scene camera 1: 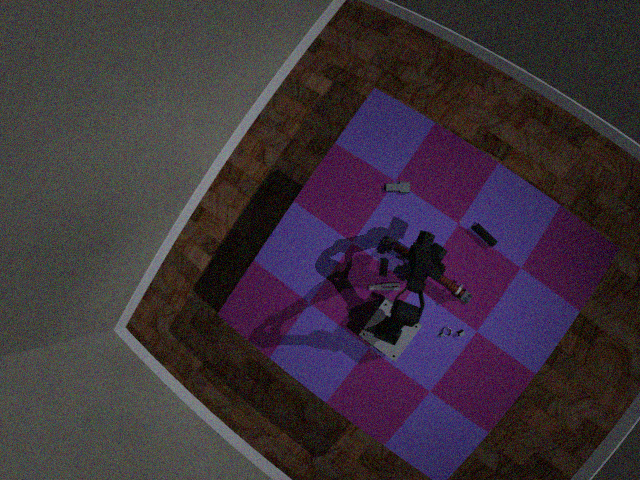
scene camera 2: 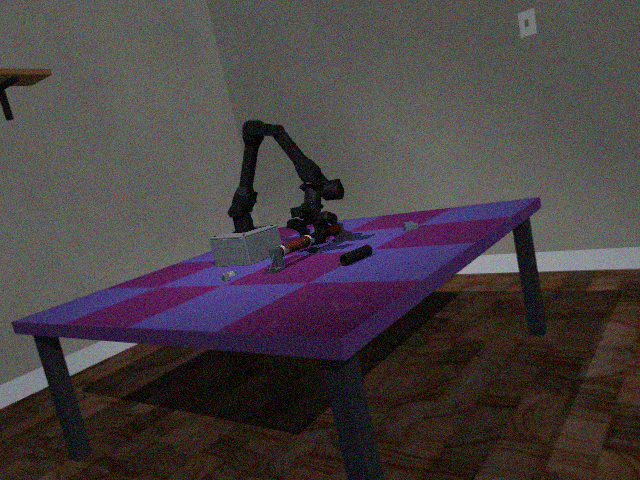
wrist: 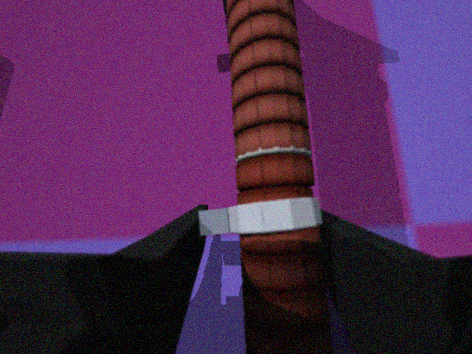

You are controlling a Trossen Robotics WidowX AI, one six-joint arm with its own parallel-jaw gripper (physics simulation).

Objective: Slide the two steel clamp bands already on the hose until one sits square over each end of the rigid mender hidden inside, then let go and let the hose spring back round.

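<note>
A ribbed red-brown hose (wrist: 267, 88) (scene camera 1: 449, 282) (scene camera 2: 296, 243) lies raised on small grey end stands (scene camera 1: 465, 296) (scene camera 2: 275, 264) over the checkered table. In the wrist view one steel clamp band (wrist: 260, 215) rings the hose right between my two dark fingers. My gripper (wrist: 255, 213) (scene camera 1: 419, 267) (scene camera 2: 315, 233) is shut on that band and the hose inside it. A thin pale line (wrist: 273, 152) circles the hose a little beyond the band. A second pale band (scene camera 1: 458, 289) (scene camera 2: 282, 249) shows near the hose end by the stand. The mender inside is hidden.
A black cylinder (scene camera 1: 484, 234) (scene camera 2: 355, 254) lies beside the hose. A small grey block (scene camera 1: 397, 187) (scene camera 2: 410, 225) lies farther off. The arm's grey base box (scene camera 2: 244, 245) (scene camera 1: 390, 345) stands close by. A small loose ring (scene camera 1: 446, 331) (scene camera 2: 229, 275) and a grey bar (scene camera 1: 384, 287) lie near it.
</note>
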